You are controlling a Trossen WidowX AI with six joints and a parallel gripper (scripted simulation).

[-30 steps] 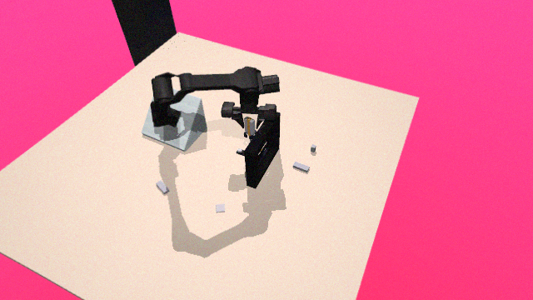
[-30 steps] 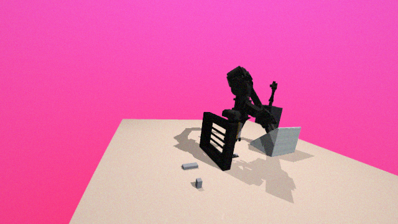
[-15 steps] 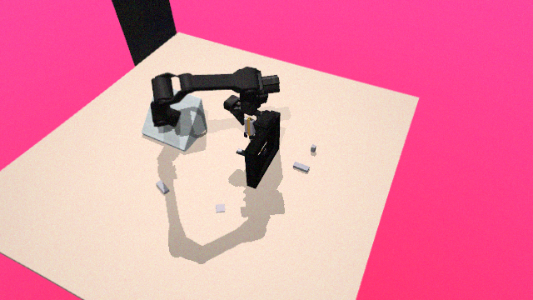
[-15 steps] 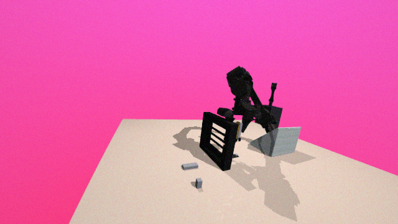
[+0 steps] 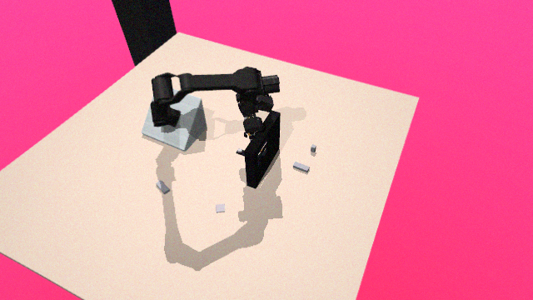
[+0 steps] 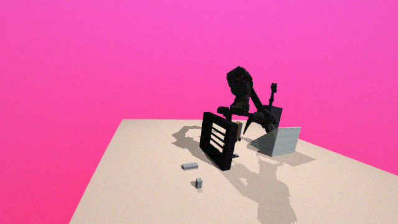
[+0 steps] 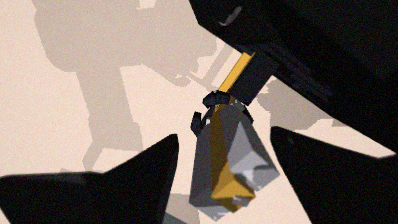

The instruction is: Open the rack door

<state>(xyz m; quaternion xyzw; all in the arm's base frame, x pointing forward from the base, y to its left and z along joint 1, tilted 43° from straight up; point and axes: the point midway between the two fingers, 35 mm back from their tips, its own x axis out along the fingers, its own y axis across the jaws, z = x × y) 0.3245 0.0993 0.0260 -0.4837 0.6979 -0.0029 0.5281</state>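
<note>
My gripper tip is 2 cm above the handle and 1 cm to the left of it.
</note>
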